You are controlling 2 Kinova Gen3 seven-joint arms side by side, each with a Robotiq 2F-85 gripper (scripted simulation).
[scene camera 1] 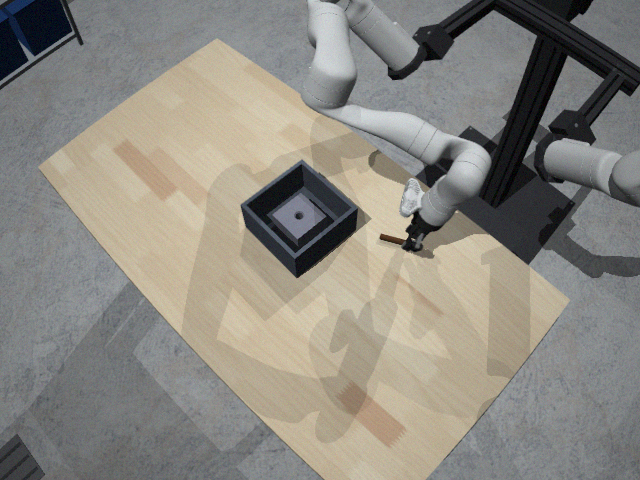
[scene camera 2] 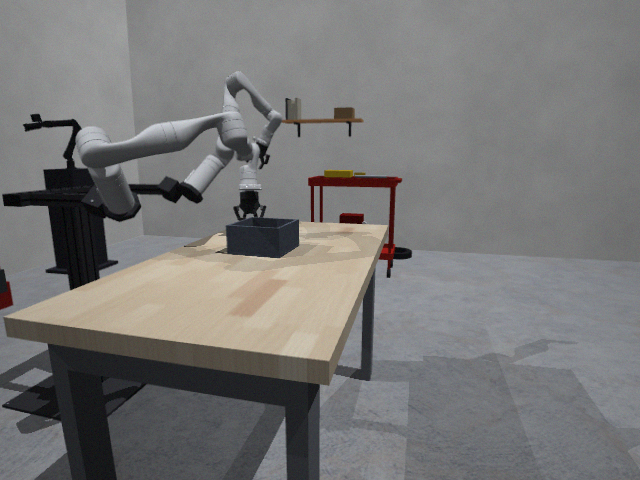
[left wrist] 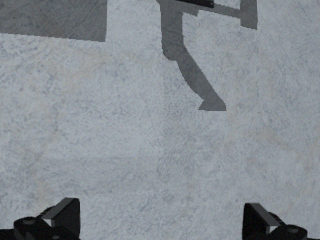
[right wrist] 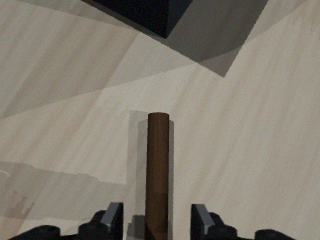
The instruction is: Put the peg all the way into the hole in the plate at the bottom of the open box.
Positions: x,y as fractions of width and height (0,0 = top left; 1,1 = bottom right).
grey plate: scene camera 1 0.47,0.46; not seen in scene camera 2 (hidden by a dark box); not seen in the left wrist view (out of frame); not seen in the right wrist view (out of frame)
